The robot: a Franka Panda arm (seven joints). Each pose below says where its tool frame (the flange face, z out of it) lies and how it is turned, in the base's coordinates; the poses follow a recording.
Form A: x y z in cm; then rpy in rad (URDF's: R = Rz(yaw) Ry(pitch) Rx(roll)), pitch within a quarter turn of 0, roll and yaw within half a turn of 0.
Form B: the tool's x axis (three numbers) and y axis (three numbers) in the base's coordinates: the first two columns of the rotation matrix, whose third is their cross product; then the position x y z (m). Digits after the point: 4 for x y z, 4 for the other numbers.
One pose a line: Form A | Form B
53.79 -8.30 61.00 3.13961 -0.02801 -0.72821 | 0.7461 -0.6653 0.0280 -0.6656 -0.7463 0.0020 0.5379 -0.0830 0.6100
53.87 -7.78 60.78 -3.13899 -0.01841 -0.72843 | 0.7461 -0.6656 0.0184 -0.6657 -0.7462 -0.0026 0.5387 -0.0778 0.6078
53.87 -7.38 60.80 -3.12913 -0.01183 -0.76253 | 0.7230 -0.6907 0.0118 -0.6906 -0.7231 -0.0125 0.5387 -0.0738 0.6080
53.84 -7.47 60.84 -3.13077 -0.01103 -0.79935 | 0.6971 -0.7169 0.0110 -0.7168 -0.6972 -0.0108 0.5384 -0.0747 0.6084
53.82 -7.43 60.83 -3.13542 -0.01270 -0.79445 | 0.7006 -0.7134 0.0127 -0.7134 -0.7007 -0.0062 0.5382 -0.0743 0.6083
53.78 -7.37 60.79 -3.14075 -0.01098 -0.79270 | 0.7019 -0.7122 0.0110 -0.7122 -0.7019 -0.0008 0.5378 -0.0737 0.6079
